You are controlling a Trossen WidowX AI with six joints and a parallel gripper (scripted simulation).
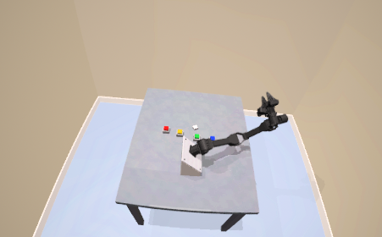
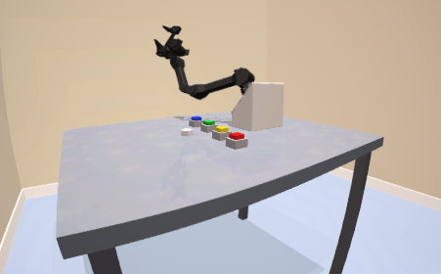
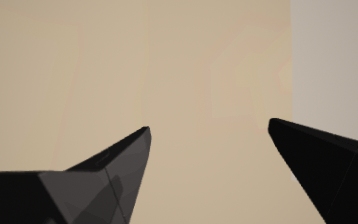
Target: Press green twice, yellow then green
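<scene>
The green button is 9 cm behind my gripper tip, 38 cm to the left of it and 42 cm below it. From my gripper tip the other things lie so: blue button: 9 cm behind, 27 cm to the left, 42 cm below; yellow button: 7 cm behind, 52 cm to the left, 42 cm below; small white block: 1 cm ahead, 41 cm to the left, 44 cm below.
</scene>
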